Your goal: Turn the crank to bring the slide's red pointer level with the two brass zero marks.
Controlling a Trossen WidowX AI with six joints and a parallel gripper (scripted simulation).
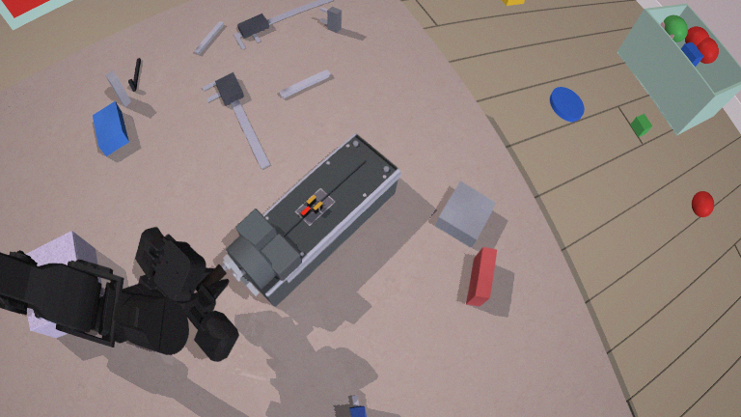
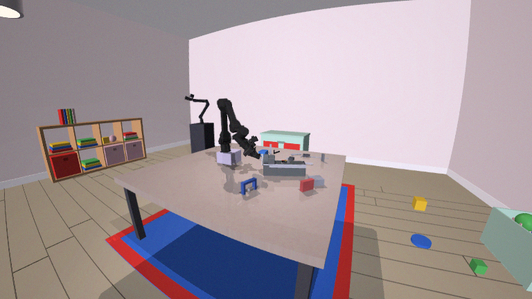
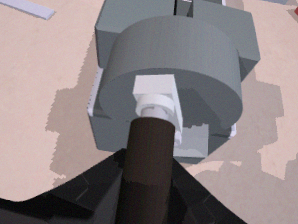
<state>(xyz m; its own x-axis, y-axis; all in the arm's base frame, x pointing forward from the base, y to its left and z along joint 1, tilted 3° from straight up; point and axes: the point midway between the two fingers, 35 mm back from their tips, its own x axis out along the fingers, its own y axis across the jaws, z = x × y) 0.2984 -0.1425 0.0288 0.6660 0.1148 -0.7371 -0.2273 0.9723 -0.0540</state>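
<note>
Right now my gripper tip is 20 mm past the dark brown crank handle and 20 mm below it. The rest, counted from my gripper tip: red pointer 150 mm ahead, 30 mm to the left, 10 mm below; then red block 320 mm ahead, 170 mm to the right, 70 mm below; then grey block 360 mm ahead, 80 mm to the right, 80 mm below.
</note>
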